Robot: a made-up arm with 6 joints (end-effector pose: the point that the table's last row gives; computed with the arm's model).
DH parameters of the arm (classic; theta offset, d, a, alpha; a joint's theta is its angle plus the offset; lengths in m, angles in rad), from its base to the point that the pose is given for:
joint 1: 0 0.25 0 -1.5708
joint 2: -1.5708 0 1.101 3.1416
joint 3: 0 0 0 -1.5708
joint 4: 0 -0.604 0 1.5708
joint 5: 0 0.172 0 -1.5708
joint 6: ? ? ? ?
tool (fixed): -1.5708 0 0 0
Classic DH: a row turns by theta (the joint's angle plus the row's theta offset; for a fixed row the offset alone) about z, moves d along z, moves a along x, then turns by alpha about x.
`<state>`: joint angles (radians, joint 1 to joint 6).
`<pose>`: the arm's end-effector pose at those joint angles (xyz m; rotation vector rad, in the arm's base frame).
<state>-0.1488 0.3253 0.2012 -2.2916 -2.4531 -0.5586</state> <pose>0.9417 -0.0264 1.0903 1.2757 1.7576 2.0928</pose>
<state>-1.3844 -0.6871 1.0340 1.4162 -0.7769 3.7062</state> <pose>-0.2033 0.9354 1.6729 0.0417 -2.2988 -0.3120</pose>
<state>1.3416 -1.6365 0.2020 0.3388 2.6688 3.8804</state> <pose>-0.1404 -1.3160 0.7451 0.8763 1.3458 -1.2641</pose>
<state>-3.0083 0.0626 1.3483 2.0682 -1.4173 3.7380</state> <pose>-0.0820 -0.0938 1.9710 2.0664 1.3151 0.9403</pose>
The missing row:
joint 6: 1.5708 0 0 1.5708
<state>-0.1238 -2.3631 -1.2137 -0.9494 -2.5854 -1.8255</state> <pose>-0.4078 -0.0502 -0.0399 1.1861 1.6299 -0.5488</pose>
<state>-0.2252 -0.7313 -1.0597 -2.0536 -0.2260 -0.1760</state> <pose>-0.1895 0.1253 0.7305 2.2762 0.0901 -0.2591</pose>
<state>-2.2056 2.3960 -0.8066 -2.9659 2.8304 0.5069</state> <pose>0.0498 -0.2179 -0.4921 1.1303 -2.5301 -0.2666</pose>
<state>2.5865 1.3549 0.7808 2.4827 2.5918 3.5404</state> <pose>-1.4653 0.7486 0.2463 1.9763 -1.0069 -0.3661</pose>
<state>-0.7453 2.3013 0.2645 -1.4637 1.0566 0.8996</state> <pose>0.2785 -0.2820 -0.9474 -0.0805 1.6820 -1.6145</pose>
